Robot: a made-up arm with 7 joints. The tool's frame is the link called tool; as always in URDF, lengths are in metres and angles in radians.
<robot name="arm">
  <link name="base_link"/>
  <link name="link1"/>
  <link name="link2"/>
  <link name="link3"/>
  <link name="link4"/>
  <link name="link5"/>
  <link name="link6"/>
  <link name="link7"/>
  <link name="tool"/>
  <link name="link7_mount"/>
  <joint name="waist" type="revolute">
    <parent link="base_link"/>
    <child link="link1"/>
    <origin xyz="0 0 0.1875" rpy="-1.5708 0 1.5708"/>
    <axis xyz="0 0 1"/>
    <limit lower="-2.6" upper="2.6"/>
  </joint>
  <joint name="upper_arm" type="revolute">
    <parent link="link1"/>
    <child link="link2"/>
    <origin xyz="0.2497 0.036 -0.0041" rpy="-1.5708 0 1.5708"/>
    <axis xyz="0 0 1"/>
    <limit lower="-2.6" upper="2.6"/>
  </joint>
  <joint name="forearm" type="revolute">
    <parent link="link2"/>
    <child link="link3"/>
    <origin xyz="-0.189 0.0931 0.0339" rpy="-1.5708 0 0"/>
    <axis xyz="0 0 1"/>
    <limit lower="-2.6" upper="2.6"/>
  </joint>
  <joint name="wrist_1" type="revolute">
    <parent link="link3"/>
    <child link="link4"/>
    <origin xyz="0.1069 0.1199 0.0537" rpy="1.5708 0 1.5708"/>
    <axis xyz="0 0 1"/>
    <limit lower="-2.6" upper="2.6"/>
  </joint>
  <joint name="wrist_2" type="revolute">
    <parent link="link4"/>
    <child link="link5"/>
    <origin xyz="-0.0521 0.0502 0.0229" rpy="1.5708 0 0"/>
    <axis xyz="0 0 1"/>
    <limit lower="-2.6" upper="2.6"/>
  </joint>
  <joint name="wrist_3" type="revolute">
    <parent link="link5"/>
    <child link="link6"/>
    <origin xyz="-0.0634 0.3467 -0.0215" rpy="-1.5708 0 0"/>
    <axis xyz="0 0 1"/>
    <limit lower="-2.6" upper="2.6"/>
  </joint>
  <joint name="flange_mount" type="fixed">
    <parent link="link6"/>
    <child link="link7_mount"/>
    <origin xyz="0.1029 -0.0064 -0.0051"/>
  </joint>
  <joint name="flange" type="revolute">
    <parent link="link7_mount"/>
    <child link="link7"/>
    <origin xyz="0.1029 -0.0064 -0.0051" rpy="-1.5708 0 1.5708"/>
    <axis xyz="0 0 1"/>
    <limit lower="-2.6" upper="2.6"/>
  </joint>
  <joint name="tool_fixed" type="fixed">
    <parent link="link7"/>
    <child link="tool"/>
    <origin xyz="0.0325 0.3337 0.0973" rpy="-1.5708 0 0"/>
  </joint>
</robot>
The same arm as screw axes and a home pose.
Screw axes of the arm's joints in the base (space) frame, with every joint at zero. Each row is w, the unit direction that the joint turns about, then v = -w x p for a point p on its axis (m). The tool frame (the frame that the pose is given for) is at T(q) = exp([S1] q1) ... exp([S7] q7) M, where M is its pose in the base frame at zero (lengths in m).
S1: w -1 0 0 v 0 -0.1875 0
S2: w 0 -1 0 v 0.1515 0 -0.0041
S3: w 1 0 0 v 0 0.3405 -0.2158
S4: w 0 0 -1 v -0.3357 0.1509 0
S5: w -1 0 0 v 0 -0.2107 0.2836
S6: w 0 0 -1 v -0.2202 0.2226 0
S7: w 0 -1 0 v -0.1258 0 -0.2098
M: xyz 0.2423 0.3287 0.2079 (m) quaternion w x y z 1 -0.000004 0 0.000004
Joint limits (deg, base to tool): -148.97..148.97 -148.97..148.97 -148.97..148.97 -148.97..148.97 -148.97..148.97 -148.97..148.97 -148.97..148.97

